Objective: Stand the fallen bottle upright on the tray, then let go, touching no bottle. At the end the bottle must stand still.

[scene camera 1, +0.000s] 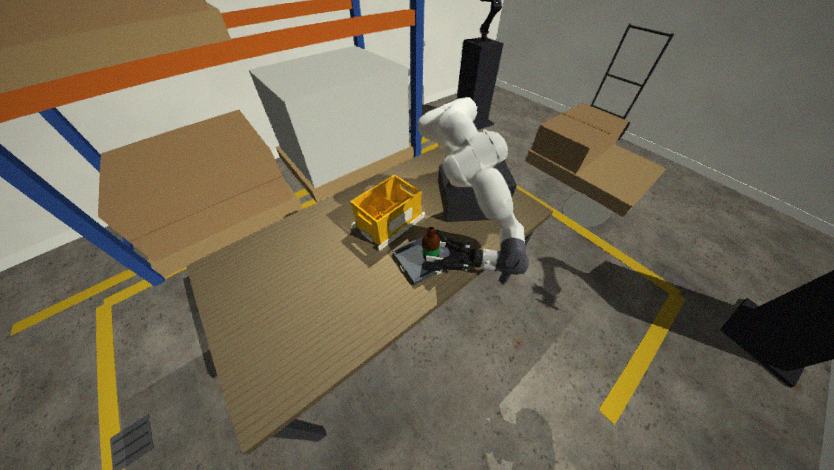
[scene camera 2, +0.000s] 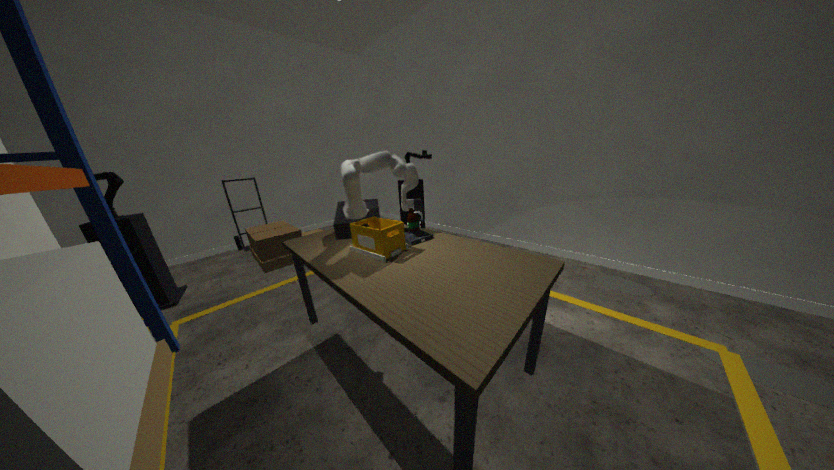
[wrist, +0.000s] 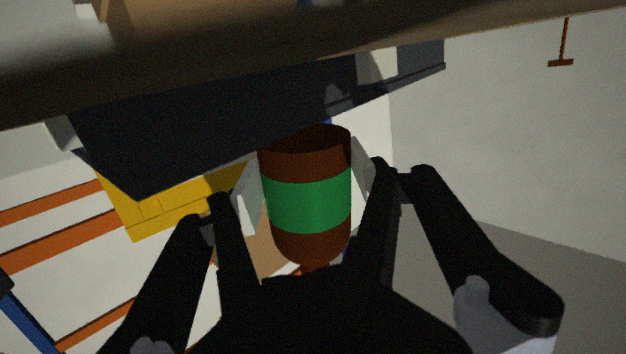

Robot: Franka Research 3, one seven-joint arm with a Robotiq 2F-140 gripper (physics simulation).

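Note:
The brown bottle with a green band (scene camera 1: 431, 251) (scene camera 2: 413, 224) (wrist: 307, 205) looks about upright in scene camera 1, neck up, over the grey tray (scene camera 1: 412, 267) (scene camera 2: 418, 237) (wrist: 165, 135). My gripper (scene camera 1: 438, 251) (wrist: 305, 163) reaches in sideways and is shut on the bottle, one pale finger pad on each side of the band. In the wrist view, the picture is turned over, so the base points up; the base shows partly, with the tray's edge covering its left part. Whether the base rests fully on the tray I cannot tell. In scene camera 2 the fingers are too small to make out.
A yellow crate (scene camera 1: 373, 228) (scene camera 2: 388, 238) (wrist: 175, 202) stands on a white base beside the tray. Both stand on the wooden table (scene camera 1: 315, 309) (scene camera 2: 461, 286). The arm's dark pedestal (scene camera 1: 458, 201) is behind the tray. The table's long edge runs close to the tray.

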